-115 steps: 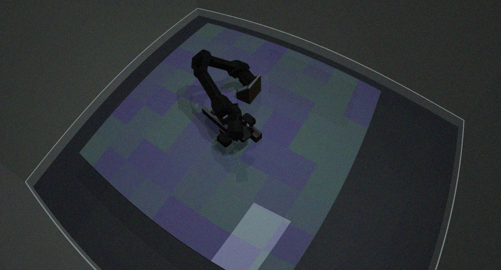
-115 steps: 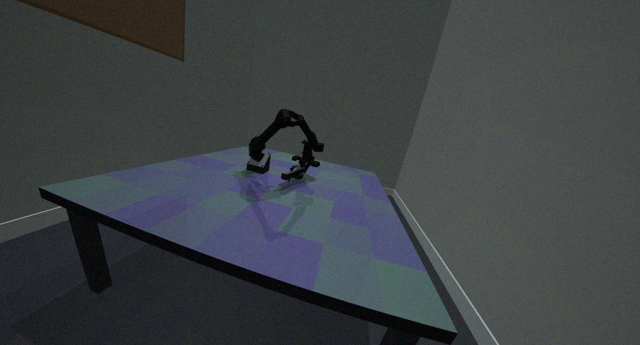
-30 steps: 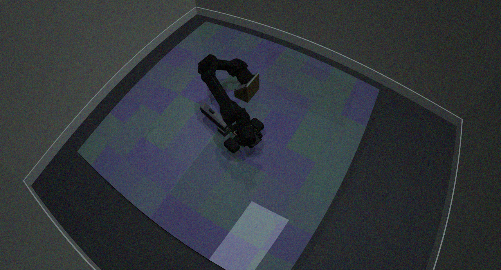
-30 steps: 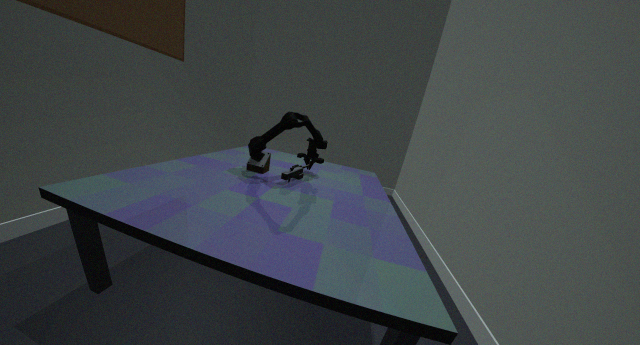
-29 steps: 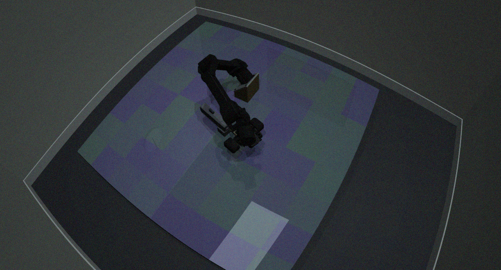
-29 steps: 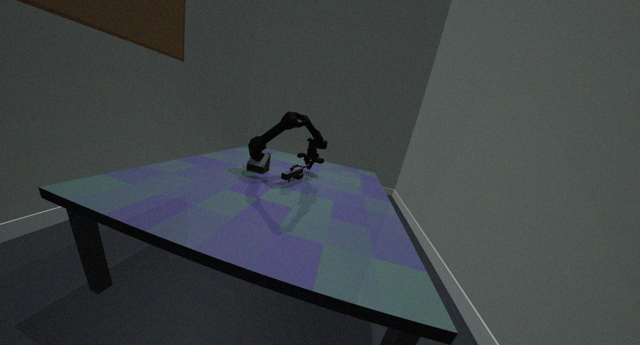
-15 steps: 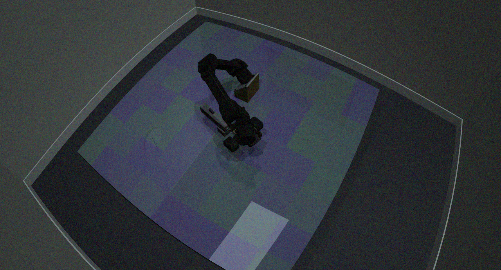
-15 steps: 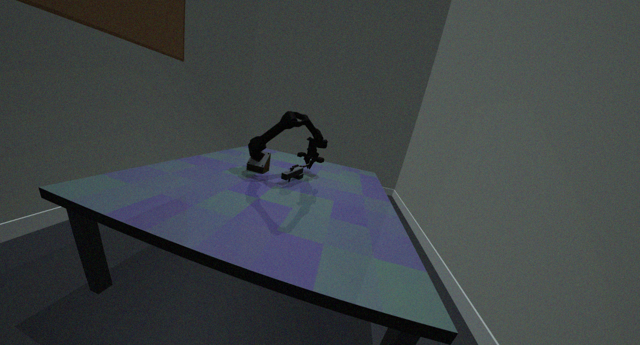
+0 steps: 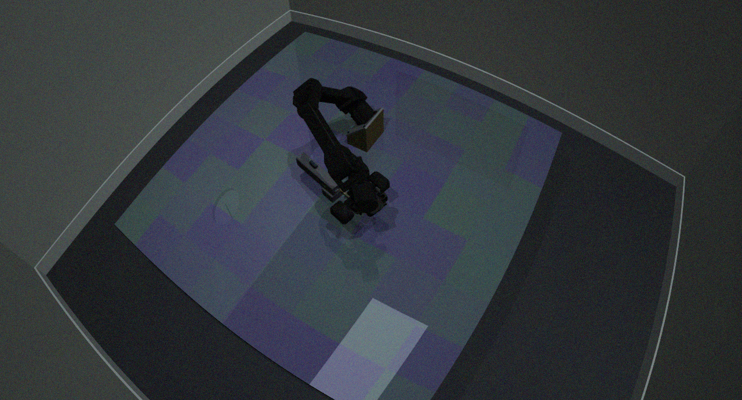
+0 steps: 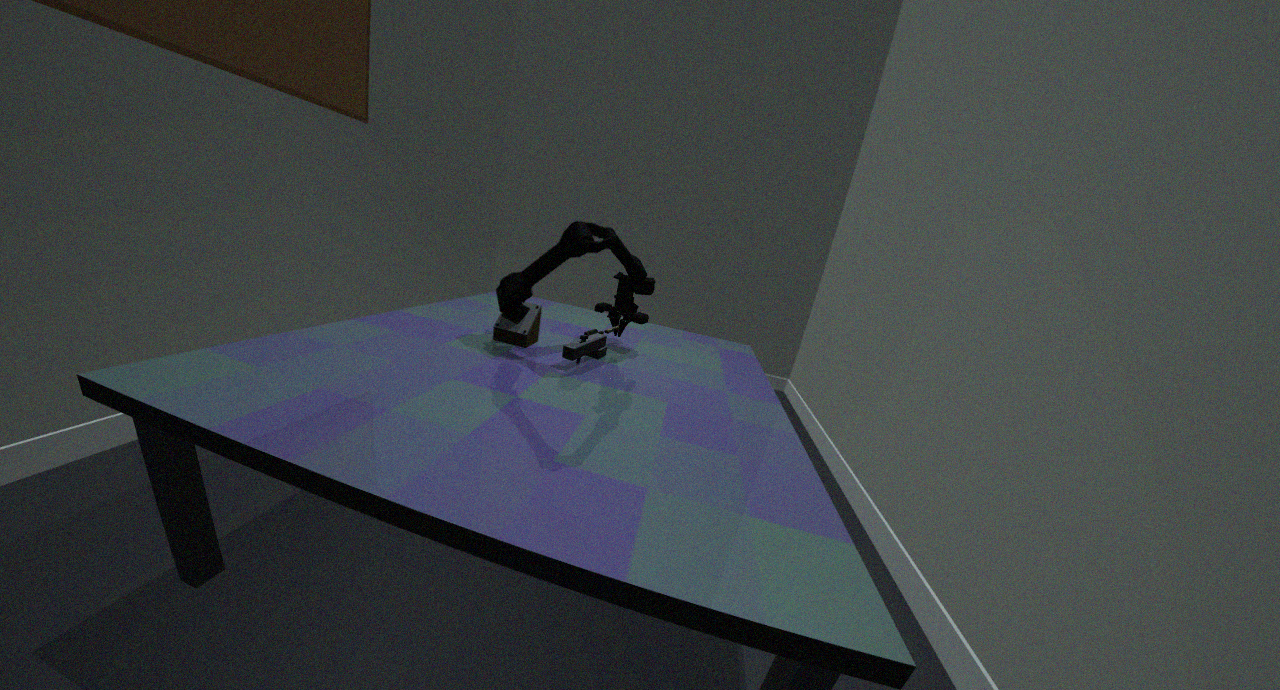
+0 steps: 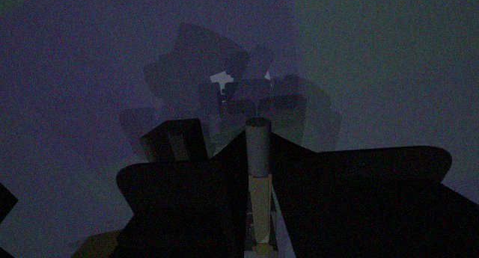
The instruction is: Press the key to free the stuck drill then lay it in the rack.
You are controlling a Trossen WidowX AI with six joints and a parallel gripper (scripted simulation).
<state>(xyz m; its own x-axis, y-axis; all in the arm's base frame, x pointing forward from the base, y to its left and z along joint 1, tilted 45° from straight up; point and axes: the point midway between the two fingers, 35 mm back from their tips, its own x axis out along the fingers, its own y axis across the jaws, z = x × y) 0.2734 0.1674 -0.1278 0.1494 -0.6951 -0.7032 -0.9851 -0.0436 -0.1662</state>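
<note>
Now: the drill 40 mm to the right of my gripper tip and 30 mm above it. Also, from my gripper tip: dark key: 20 mm behind, 220 mm to the right, 10 mm above; grey holder block: 20 mm behind, 200 mm to the right.
</note>
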